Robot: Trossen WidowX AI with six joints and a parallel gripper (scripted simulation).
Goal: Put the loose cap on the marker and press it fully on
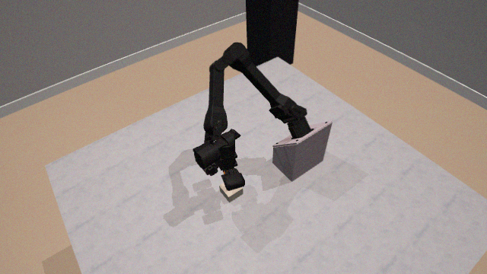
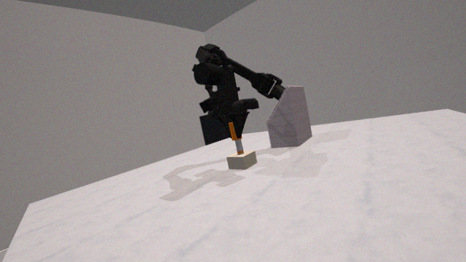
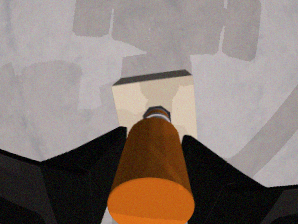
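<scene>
Now: the orange cap 2 cm above my gripper tip. From my gripper tip the other things lie so: beige holder block (7 cm below, 1 cm behind).
</scene>
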